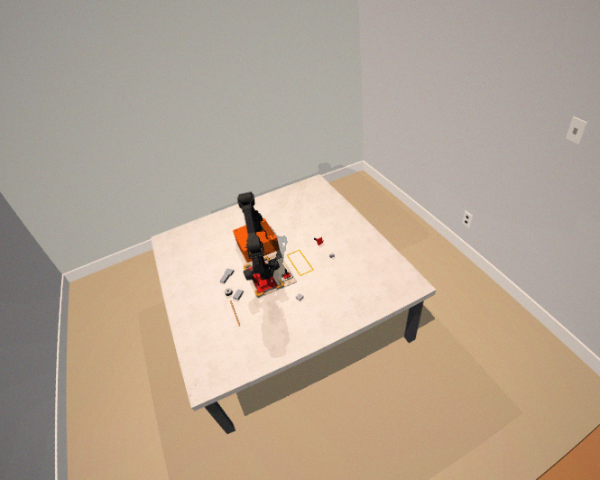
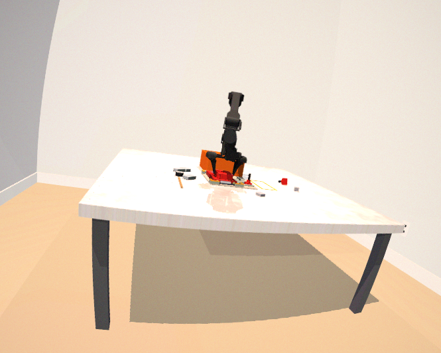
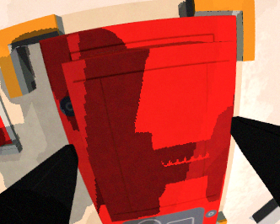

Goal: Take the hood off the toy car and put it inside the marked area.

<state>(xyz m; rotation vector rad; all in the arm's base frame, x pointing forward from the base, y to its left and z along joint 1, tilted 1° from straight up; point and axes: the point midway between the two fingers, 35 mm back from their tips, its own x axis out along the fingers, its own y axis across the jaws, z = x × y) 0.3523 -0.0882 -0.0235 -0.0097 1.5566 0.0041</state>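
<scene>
Right now the red hood is right at my gripper tip. The rest, counted from my gripper tip: wheel (40 mm behind, 200 mm to the right, 30 mm below); thin stick (110 mm ahead, 210 mm to the right, 30 mm below).
</scene>
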